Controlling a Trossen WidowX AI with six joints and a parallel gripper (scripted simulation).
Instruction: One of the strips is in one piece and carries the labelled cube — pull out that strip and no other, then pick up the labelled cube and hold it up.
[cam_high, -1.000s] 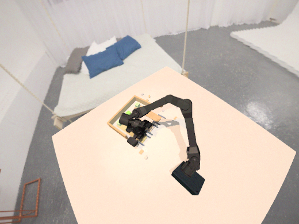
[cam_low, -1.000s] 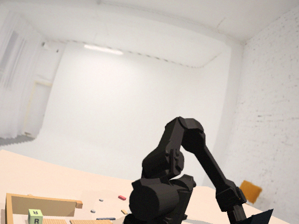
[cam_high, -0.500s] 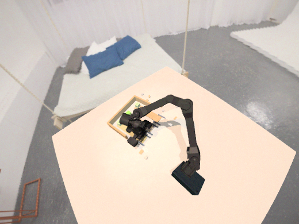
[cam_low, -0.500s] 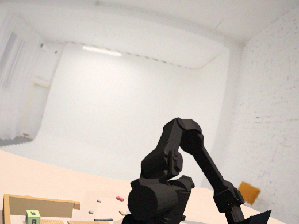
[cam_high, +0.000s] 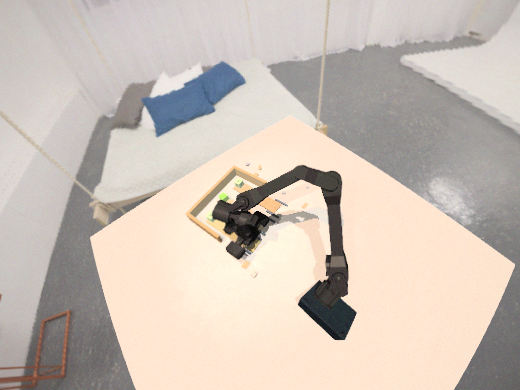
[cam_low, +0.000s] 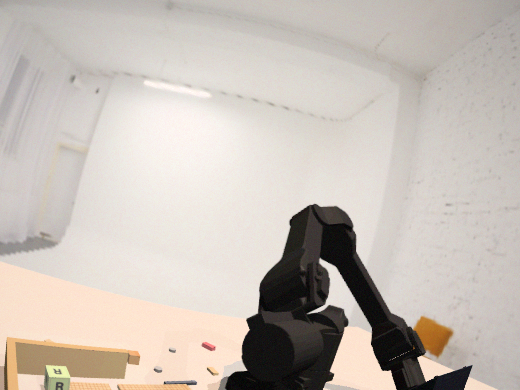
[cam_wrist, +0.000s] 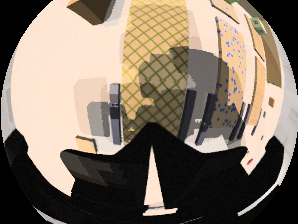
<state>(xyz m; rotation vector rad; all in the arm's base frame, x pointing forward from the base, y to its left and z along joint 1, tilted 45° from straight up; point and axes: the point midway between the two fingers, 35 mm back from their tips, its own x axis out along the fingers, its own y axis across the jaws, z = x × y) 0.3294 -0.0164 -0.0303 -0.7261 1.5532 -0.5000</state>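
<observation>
The yellow chequered strip lies 100 mm ahead of my gripper tip and 20 mm to the left of it.
</observation>
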